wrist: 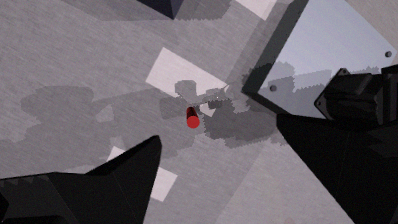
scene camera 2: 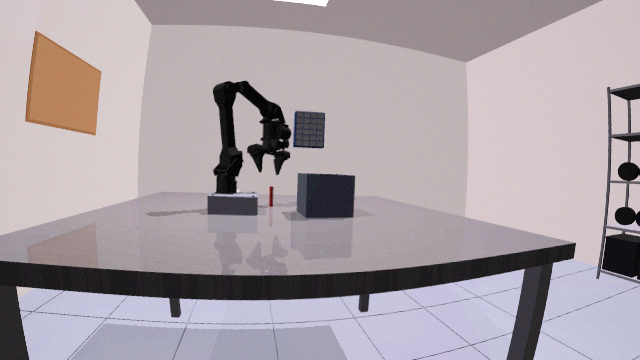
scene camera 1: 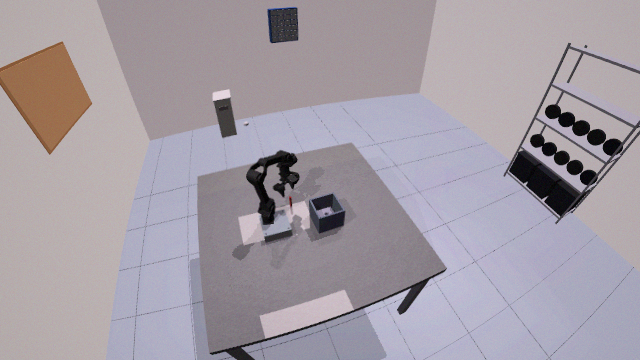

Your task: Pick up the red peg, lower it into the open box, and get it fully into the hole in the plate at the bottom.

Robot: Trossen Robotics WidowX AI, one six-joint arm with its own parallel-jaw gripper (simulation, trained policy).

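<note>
Dark box, visible. The gripper, visible, wrist view too.
</note>
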